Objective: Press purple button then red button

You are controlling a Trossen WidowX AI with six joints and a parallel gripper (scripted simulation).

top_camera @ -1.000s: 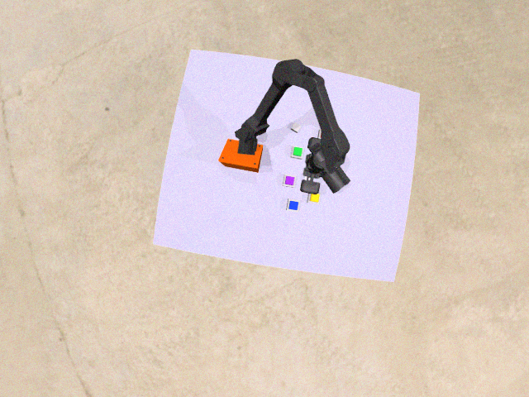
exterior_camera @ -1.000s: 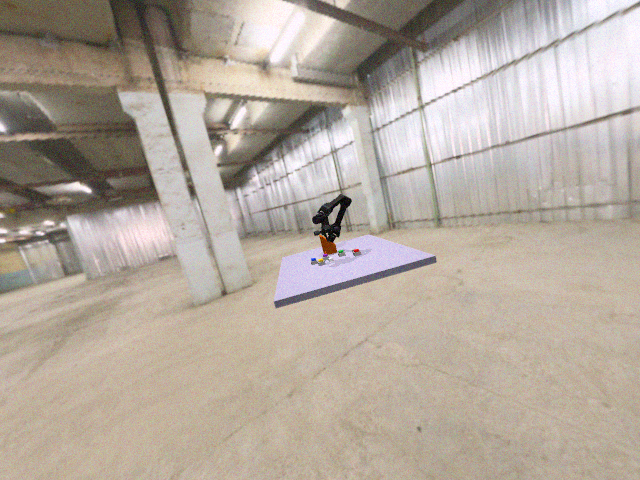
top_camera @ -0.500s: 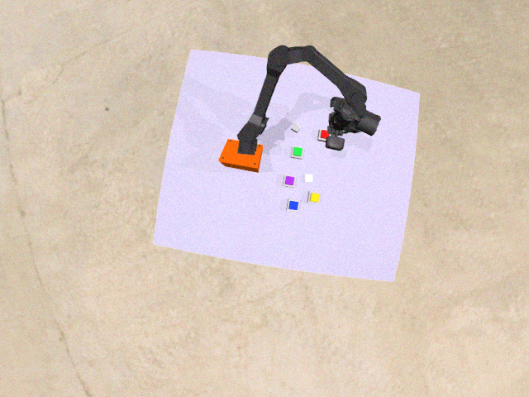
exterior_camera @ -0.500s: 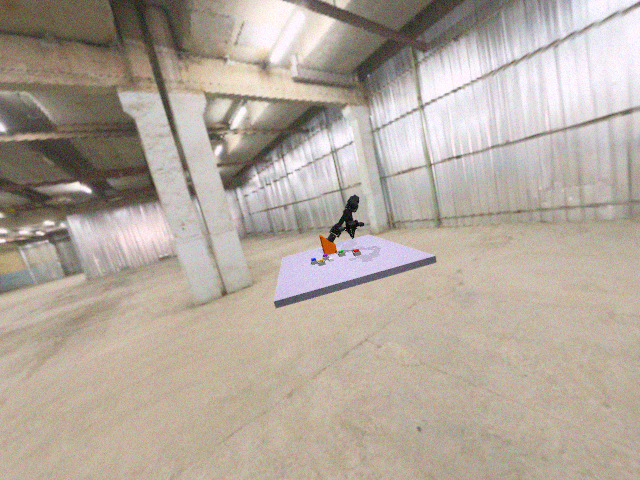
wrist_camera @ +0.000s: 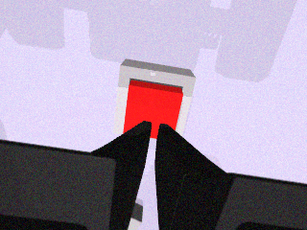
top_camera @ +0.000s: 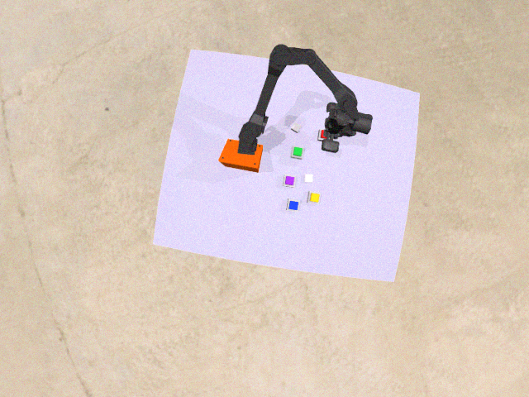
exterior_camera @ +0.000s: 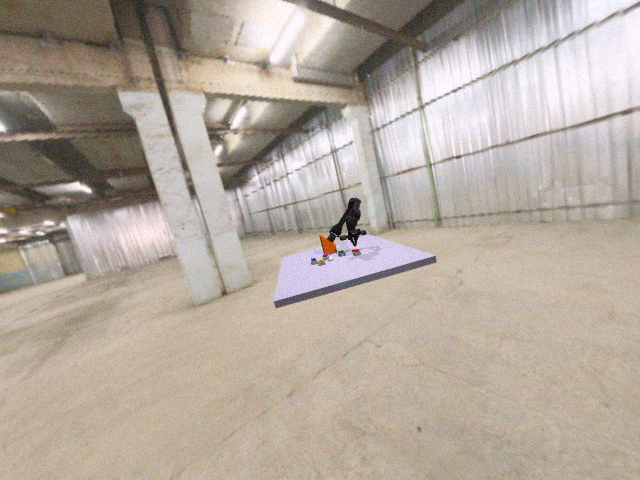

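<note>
My gripper tip is 3 cm above the red button. Round my gripper tip: purple button 13 cm behind, 21 cm to the right, 3 cm below; then small grey block 12 cm behind, 2 cm to the left, 5 cm below; then green button 11 cm behind, 8 cm to the right, 3 cm below.
</note>
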